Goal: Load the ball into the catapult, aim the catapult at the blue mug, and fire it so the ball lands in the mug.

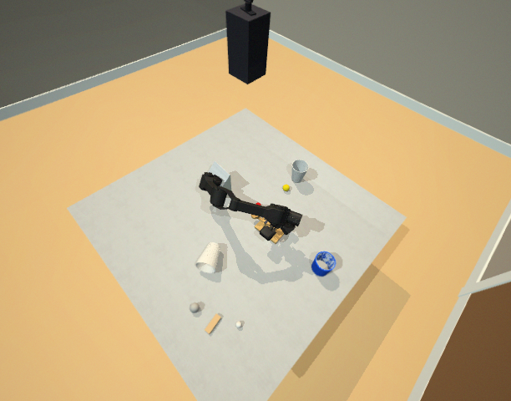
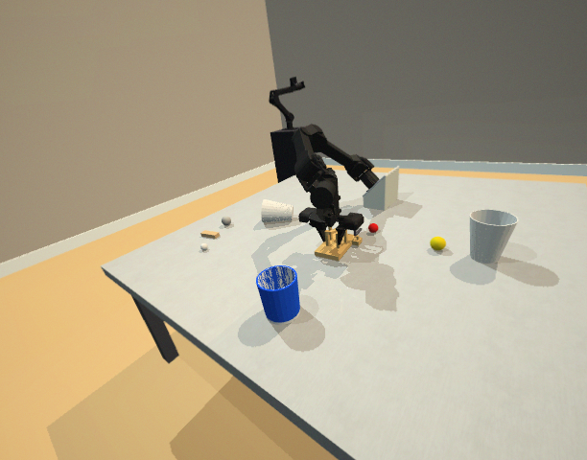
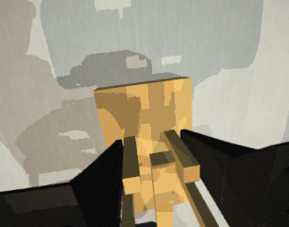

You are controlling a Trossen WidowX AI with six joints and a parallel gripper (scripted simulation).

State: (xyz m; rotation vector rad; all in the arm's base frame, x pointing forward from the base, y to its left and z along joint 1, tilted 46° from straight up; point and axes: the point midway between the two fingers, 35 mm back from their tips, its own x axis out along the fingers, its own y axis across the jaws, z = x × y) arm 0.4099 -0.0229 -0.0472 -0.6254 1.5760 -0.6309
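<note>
My gripper tip is now 17 cm past the red ball, 7 cm to the right of it and 2 cm above it. Also, from my gripper tip: yellow ball 14 cm behind, 27 cm to the left, 1 cm below; wooden catapult 7 cm behind, 2 cm to the left, 2 cm above; blue mug 28 cm ahead, 2 cm to the left.
</note>
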